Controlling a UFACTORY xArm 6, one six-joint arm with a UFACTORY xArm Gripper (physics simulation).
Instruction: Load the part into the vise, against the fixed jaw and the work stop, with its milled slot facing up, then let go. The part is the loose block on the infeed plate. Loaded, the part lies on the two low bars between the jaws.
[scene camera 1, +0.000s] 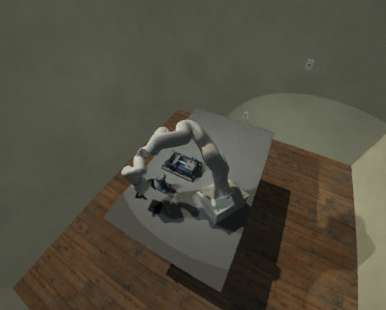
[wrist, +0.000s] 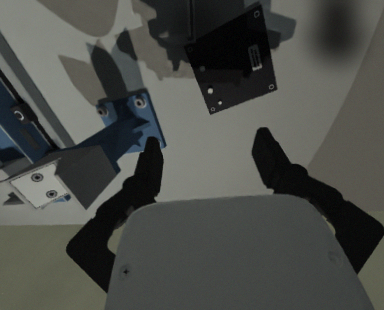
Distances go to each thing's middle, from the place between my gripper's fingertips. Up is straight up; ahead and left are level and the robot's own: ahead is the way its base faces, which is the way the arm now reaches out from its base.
Right now my hand is 10 cm above the black infeed plate (wrist: 223, 52), 5 cm past it and 4 cm to the right of it.
